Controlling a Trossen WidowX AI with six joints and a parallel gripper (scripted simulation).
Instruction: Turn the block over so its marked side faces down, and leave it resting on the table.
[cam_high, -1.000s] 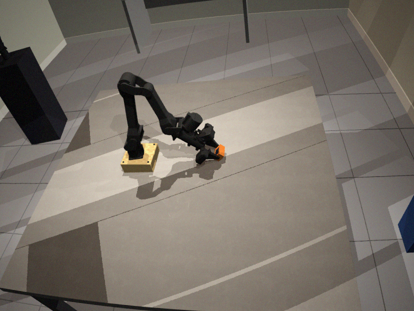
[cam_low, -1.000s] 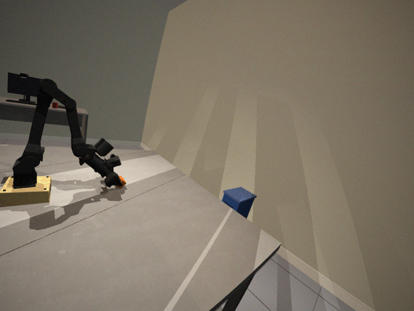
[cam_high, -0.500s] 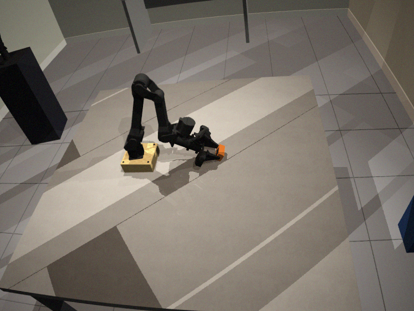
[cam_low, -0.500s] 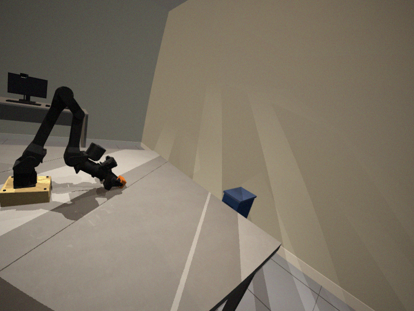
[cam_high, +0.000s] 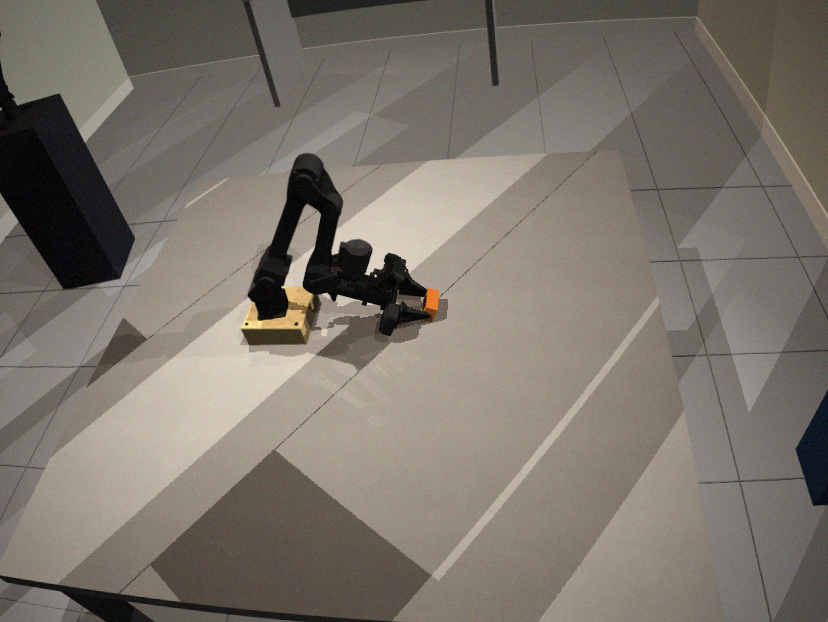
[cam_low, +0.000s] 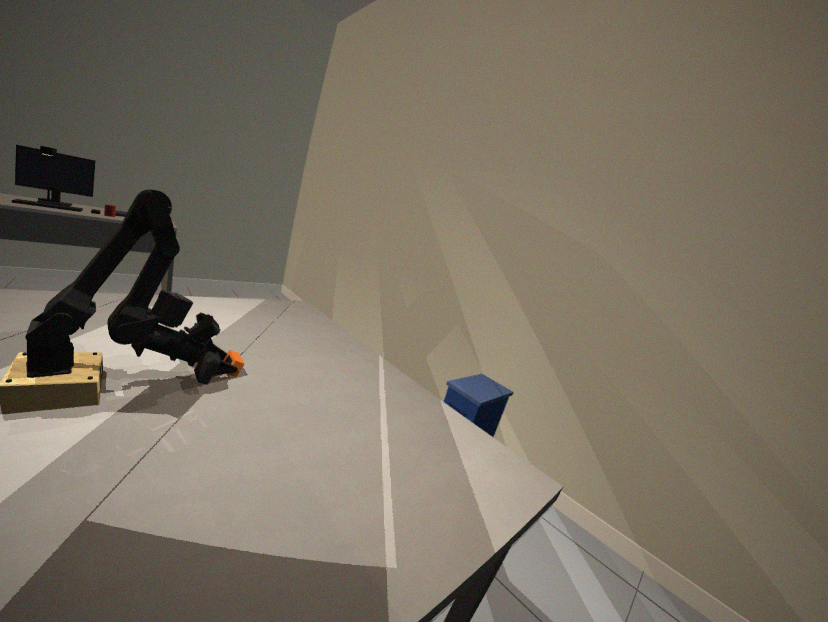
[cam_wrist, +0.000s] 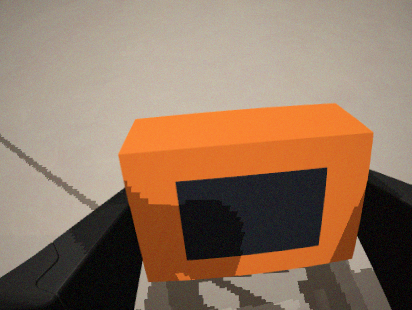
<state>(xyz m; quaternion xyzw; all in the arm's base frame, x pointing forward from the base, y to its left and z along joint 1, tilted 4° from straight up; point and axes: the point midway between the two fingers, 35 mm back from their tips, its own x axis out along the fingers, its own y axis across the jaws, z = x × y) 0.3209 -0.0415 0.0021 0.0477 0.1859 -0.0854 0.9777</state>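
Right now the orange block is 10 mm behind my gripper tip.
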